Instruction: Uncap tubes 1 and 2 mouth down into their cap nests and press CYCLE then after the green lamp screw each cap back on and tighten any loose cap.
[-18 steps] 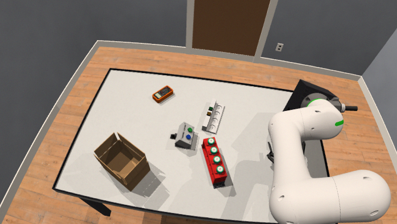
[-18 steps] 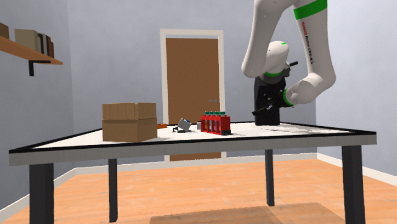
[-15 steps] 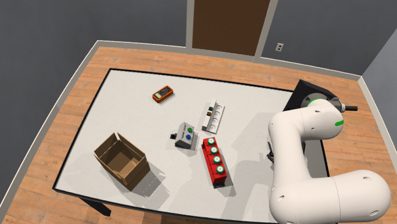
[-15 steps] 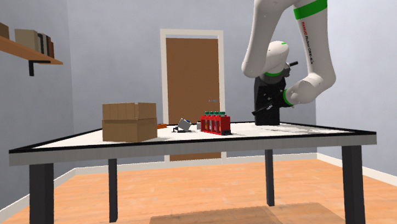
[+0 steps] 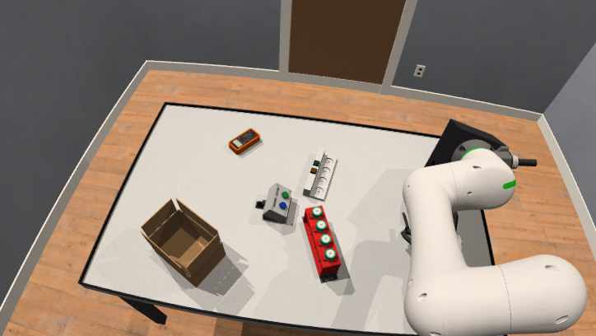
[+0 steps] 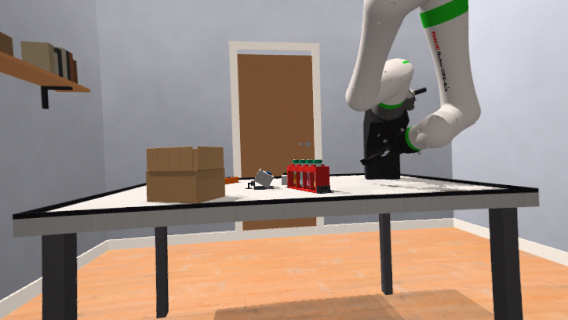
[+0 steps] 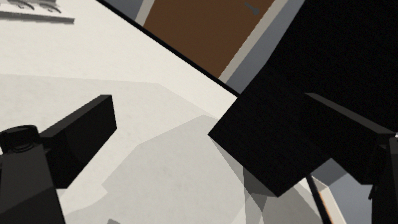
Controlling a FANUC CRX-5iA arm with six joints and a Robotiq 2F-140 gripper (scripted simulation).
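Now: hand 290 mm short of the cap 1, 220 mm to the right of it and 30 mm above it. Also, from my hand: cap 2: 320 mm ahead, 180 mm to the left, 30 mm below; cap 3: 340 mm ahead, 130 mm to the left, 30 mm below; cap 4: 360 mm ahead, 80 mm to the left, 30 mm below.
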